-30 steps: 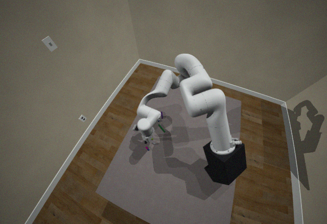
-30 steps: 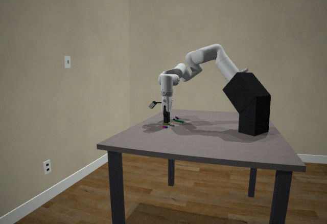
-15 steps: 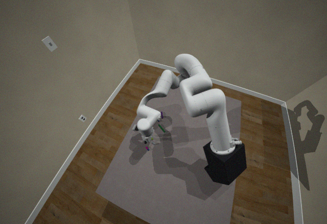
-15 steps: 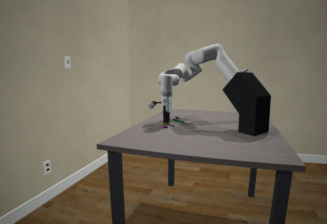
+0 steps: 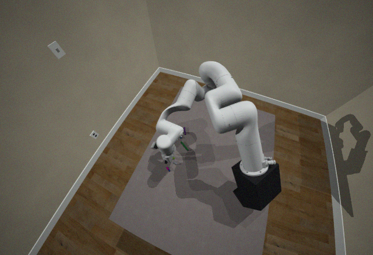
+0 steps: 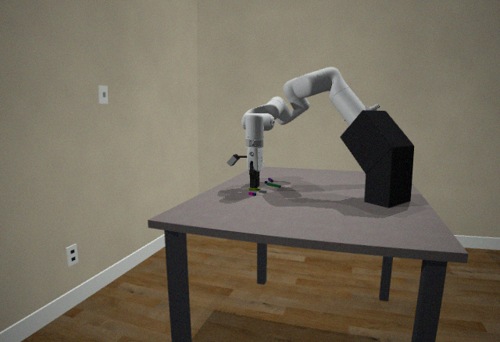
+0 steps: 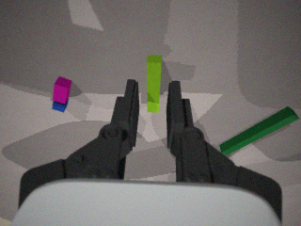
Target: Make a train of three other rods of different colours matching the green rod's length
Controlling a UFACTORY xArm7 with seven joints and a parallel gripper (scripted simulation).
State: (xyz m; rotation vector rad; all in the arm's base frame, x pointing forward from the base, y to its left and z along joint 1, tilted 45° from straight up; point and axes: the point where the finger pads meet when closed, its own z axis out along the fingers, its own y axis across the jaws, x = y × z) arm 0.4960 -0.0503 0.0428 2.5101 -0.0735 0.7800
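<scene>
Now: the lime rod 30 mm below my hand. Also, from my hand: magenta rod (80 mm to the left, 30 mm below, 10 mm ahead); grey rod (30 mm to the left, 30 mm below, 30 mm behind); green rod (90 mm to the right, 80 mm behind, 30 mm below).
</scene>
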